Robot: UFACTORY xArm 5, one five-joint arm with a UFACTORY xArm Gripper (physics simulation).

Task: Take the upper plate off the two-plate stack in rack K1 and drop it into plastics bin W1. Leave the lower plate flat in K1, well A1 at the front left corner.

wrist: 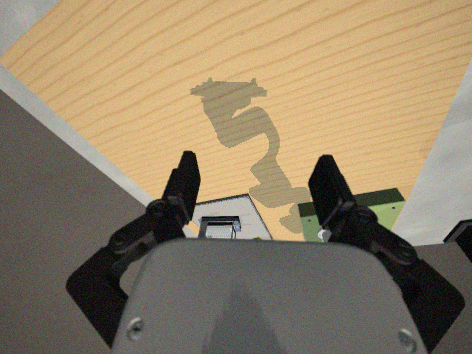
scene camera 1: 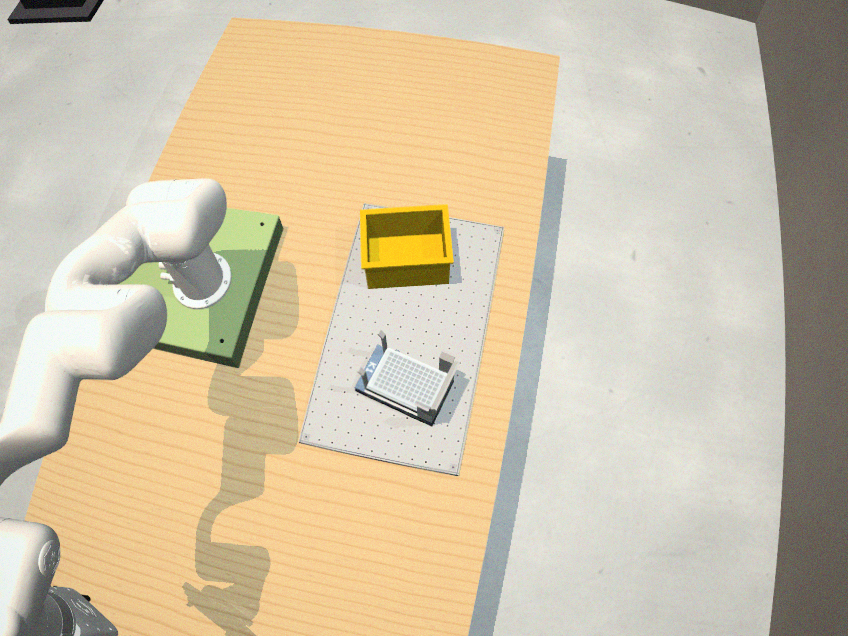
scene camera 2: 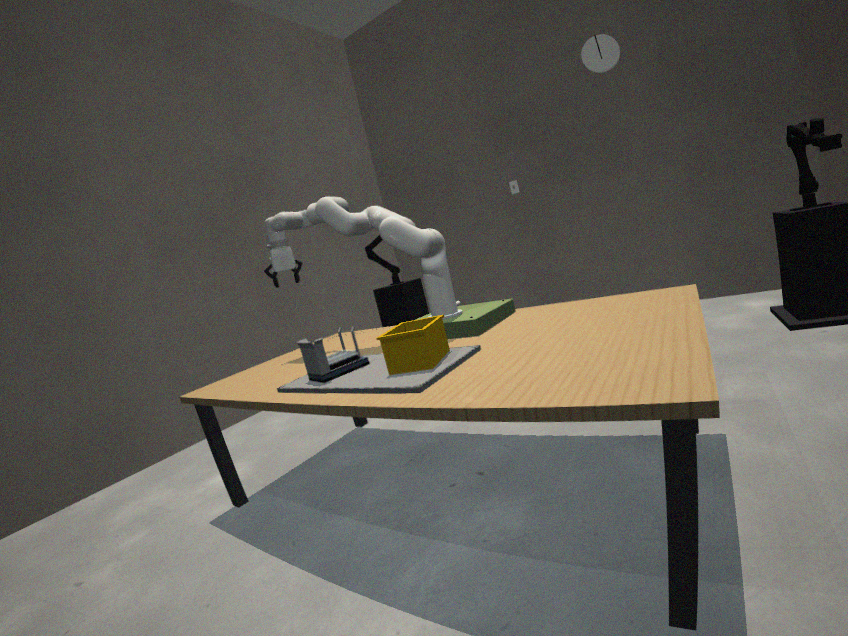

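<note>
Rack K1 has upright corner posts and a dark base. The upper plate, white with a grid of wells, lies between the posts. The lower plate is mostly hidden under it; well A1 cannot be made out. Plastics bin W1 is a yellow open box; its inside looks empty in scene camera 1. My gripper is open and empty, high above the table and away from the rack. Its fingers do not show in scene camera 1.
The rack and bin stand on a grey perforated board. My arm stands on a green base block beside the board. The wooden table carries the arm's shadow.
</note>
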